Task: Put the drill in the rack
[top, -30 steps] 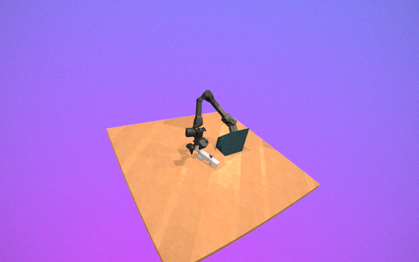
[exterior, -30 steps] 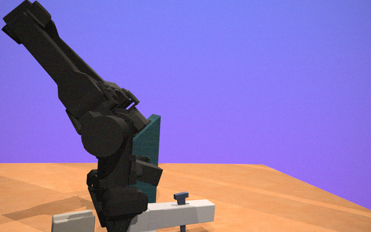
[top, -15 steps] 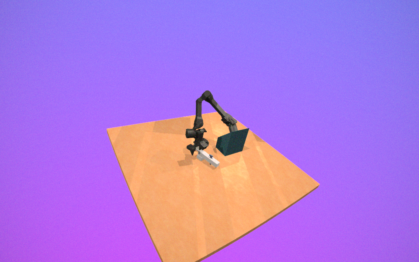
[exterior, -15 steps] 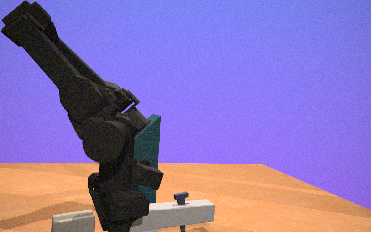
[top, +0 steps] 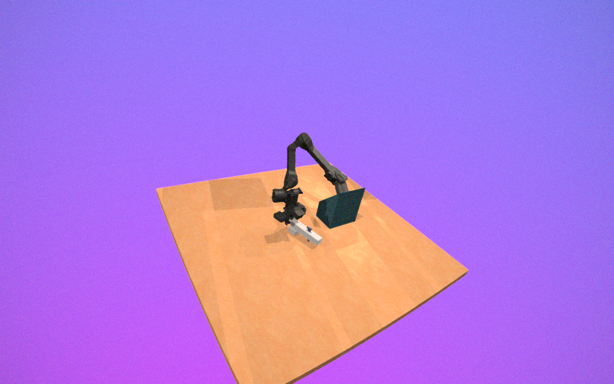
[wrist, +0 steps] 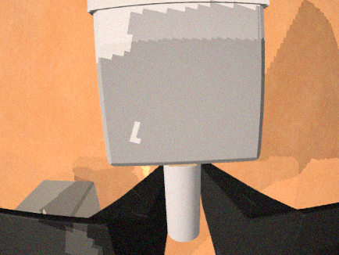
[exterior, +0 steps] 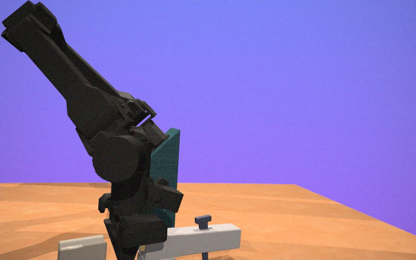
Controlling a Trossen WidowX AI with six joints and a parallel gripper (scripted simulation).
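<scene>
My gripper tip is 50 mm to the right of the drill, 30 mm below it and 10 mm past it. From my gripper tip the other things lie so: housing: 110 mm to the left, 30 mm behind, 20 mm above; then grey rack: 70 mm to the right, 60 mm behind; then dark blue t-shaped key: 140 mm to the left, 30 mm behind, 30 mm above.
</scene>
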